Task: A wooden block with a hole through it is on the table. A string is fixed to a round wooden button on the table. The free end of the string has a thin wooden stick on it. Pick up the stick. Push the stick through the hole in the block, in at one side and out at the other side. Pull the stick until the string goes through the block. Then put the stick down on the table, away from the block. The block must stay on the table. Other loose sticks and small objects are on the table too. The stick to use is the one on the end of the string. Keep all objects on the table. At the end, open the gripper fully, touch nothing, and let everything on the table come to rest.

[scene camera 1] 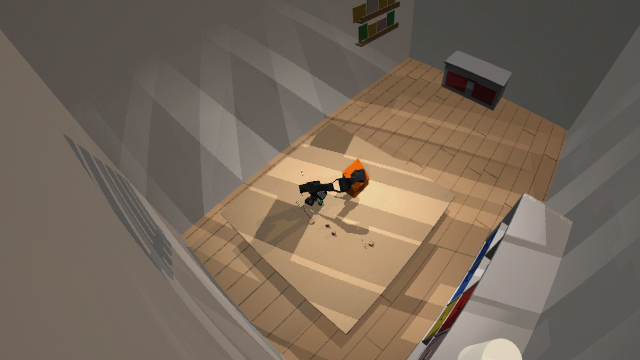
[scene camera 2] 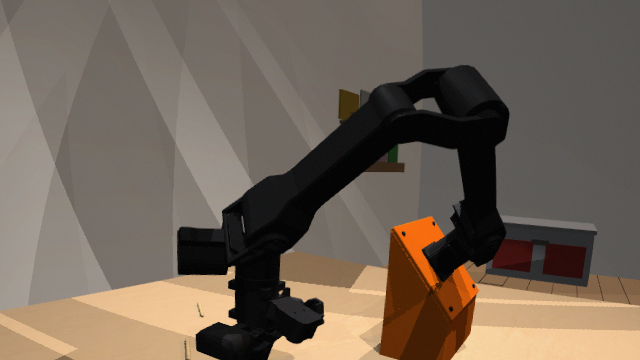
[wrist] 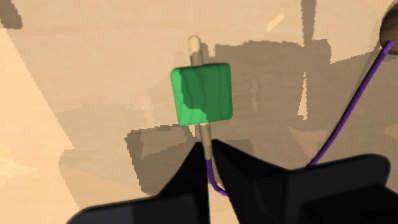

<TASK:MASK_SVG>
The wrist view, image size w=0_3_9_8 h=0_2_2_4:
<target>gripper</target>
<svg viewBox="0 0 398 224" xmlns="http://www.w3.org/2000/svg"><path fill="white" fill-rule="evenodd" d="M202 142L194 144L178 171L157 196L89 206L75 213L73 217L71 216L66 224L211 224L208 175ZM211 140L216 169L239 224L398 224L398 194L385 187L391 169L390 160L385 156L374 153L363 154L288 170L262 159L252 157L218 139Z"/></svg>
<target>green block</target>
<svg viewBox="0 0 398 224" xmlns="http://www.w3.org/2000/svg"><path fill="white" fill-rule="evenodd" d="M228 63L175 67L171 70L170 78L177 119L180 126L232 118L231 69Z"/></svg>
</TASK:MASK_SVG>
